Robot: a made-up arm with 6 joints.
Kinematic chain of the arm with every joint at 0, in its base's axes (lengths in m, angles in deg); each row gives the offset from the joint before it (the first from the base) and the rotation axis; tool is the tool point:
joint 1: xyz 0 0 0.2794 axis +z
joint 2: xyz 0 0 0 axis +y
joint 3: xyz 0 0 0.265 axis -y
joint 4: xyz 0 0 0 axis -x
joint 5: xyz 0.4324 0 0 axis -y
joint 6: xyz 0 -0.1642 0 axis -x
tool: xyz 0 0 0
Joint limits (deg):
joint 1: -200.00..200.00
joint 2: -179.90..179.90
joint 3: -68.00..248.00
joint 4: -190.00..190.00
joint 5: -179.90..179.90
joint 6: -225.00..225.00
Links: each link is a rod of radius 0.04 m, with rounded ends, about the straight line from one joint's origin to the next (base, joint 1, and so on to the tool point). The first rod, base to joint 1, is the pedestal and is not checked.
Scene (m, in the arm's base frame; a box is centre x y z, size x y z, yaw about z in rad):
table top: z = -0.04
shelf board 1: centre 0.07 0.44 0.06 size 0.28 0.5 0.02 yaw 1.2
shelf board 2: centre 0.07 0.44 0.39 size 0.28 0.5 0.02 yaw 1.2
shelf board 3: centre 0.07 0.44 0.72 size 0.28 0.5 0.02 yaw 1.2
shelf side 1: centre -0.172 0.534 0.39 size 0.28 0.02 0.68 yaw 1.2
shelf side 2: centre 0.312 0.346 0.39 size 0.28 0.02 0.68 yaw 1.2
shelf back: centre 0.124 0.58 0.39 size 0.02 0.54 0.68 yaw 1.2
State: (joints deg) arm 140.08 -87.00 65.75 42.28 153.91 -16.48
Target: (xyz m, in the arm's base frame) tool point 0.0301 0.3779 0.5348
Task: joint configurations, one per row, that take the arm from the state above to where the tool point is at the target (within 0.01 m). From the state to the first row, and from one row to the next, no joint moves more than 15 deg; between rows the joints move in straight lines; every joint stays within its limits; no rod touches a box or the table.
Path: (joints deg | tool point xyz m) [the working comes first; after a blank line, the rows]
Joints at the target: 110.88 -19.97 -21.97 7.50 153.91 -16.48
Straight joint move there: touches shelf board 3.

1: 140.72 -85.53 51.11 30.29 153.91 -16.48 | 0.5816 -0.2926 0.5367
2: 141.36 -84.07 36.48 18.30 153.91 -16.48 | 0.5096 -0.2078 0.6529
3: 142.01 -82.60 21.84 6.31 153.91 -16.48 | 0.4063 -0.1103 0.7278
4: 142.65 -81.14 7.20 -5.67 153.91 -16.48 | 0.2844 -0.0115 0.7520
5: 143.29 -79.67 -7.43 -17.66 153.91 -16.48 | 0.1588 0.0768 0.7235
6: 143.93 -78.21 -22.07 -29.65 153.91 -16.48 | 0.0444 0.1442 0.6474
7: 144.57 -76.74 -36.70 -41.64 153.91 -16.48 | -0.0456 0.1831 0.5348
8: 136.15 -62.55 -33.02 -29.35 153.91 -16.48 | -0.0312 0.2284 0.5447
9: 127.73 -48.36 -29.34 -17.07 153.91 -16.48 | -0.0144 0.2752 0.5508
10: 119.30 -34.17 -25.66 -4.78 153.91 -16.48 | 0.0053 0.3250 0.5491
11: 110.88 -19.97 -21.97 7.50 153.91 -16.48 | 0.0301 0.3779 0.5348

